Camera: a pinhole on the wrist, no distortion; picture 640 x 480 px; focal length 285.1 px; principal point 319.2 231.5 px. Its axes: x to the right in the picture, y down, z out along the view. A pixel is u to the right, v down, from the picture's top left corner.
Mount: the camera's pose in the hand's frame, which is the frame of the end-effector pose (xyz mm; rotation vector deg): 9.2 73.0 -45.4 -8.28 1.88 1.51
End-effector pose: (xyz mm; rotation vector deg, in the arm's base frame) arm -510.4 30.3 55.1 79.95 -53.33 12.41
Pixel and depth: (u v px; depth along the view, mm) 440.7 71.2 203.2
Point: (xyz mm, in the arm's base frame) -509.6 -163.5 101.5
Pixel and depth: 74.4 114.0 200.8
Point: -693.0 -60.8 -53.2
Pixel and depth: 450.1 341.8 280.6
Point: -651.4 -165.8 294.6
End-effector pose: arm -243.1 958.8 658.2 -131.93 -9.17 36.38
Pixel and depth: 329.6 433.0 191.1
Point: -303.9 871.3 414.7
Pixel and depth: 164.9 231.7 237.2
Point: -442.0 971.2 512.7
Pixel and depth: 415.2 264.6 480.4
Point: -299.8 1125.7 192.9
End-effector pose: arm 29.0 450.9 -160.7 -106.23 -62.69 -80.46
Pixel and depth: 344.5 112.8 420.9
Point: 198.8 810.9 -215.7
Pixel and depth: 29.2 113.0 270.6
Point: 117.2 588.0 -476.2
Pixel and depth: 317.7 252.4 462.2
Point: 382.1 701.4 -253.6
